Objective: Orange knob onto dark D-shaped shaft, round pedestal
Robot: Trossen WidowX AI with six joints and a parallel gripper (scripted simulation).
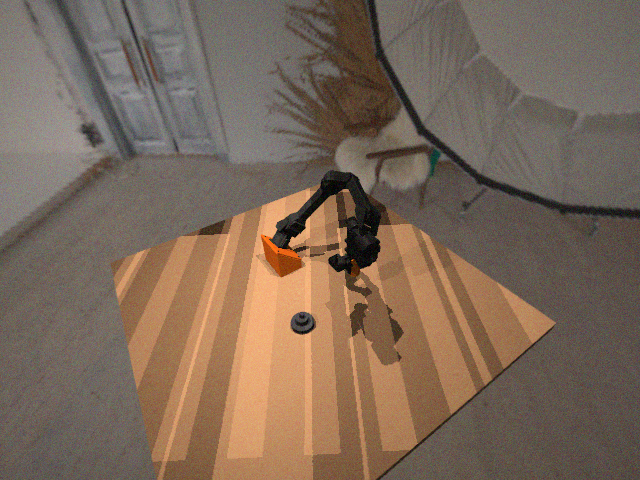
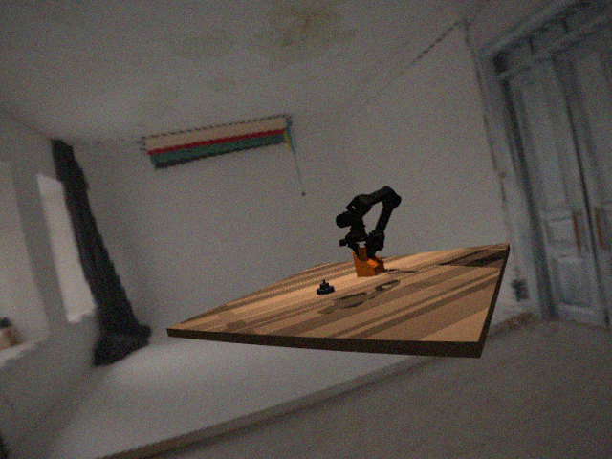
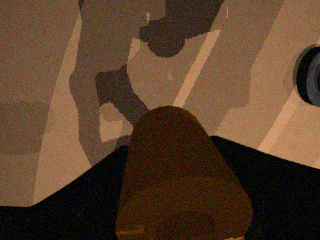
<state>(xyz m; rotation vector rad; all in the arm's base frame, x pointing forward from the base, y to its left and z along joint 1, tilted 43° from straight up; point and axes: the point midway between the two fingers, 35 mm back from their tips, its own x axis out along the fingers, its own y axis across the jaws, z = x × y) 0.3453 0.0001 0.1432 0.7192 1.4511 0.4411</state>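
The pedestal lies 3 cm behind my gripper tip, 23 cm to the right of it and 11 cm below it. The rest, counted from my gripper tip: orange knob (2 cm above).
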